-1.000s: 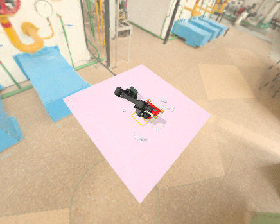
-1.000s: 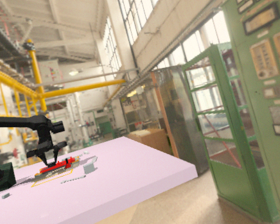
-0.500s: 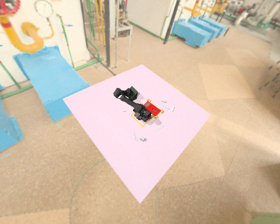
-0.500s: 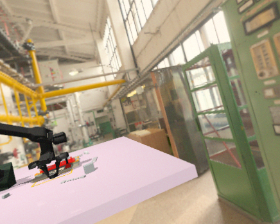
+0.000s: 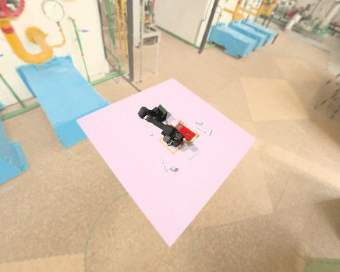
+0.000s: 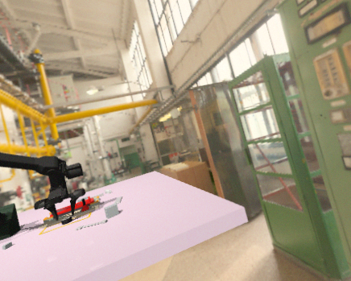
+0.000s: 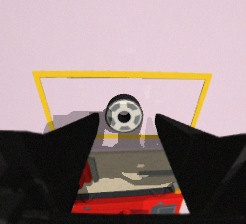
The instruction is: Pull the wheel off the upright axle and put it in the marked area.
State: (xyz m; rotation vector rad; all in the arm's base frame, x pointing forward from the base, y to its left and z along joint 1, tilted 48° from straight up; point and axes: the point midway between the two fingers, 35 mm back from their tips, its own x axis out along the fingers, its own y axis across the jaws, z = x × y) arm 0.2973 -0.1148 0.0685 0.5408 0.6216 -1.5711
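Now: gripper tip 10 mm above the dark wheel. From my gripper tip the other things lie so: beige baseplate (190 mm to the left, 10 mm below).
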